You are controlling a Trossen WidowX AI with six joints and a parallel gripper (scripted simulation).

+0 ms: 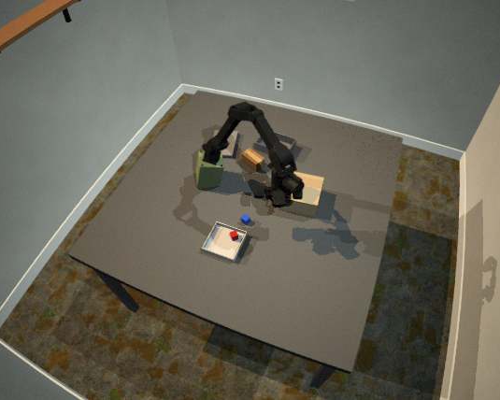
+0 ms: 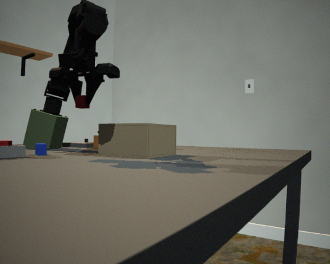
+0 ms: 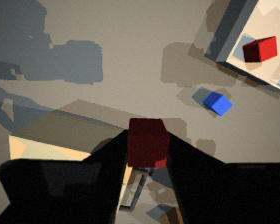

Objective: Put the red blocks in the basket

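Now: the white basket 19 cm behind my hand, 16 cm to the right of it and 16 cm below it. The rest, counted from my hand: orange box (32 cm to the left, 20 cm behind, 13 cm below); tan drawer cabinet (15 cm to the left, 13 cm below, 9 cm ahead); grey lid (42 cm to the left, 39 cm behind, 15 cm below).
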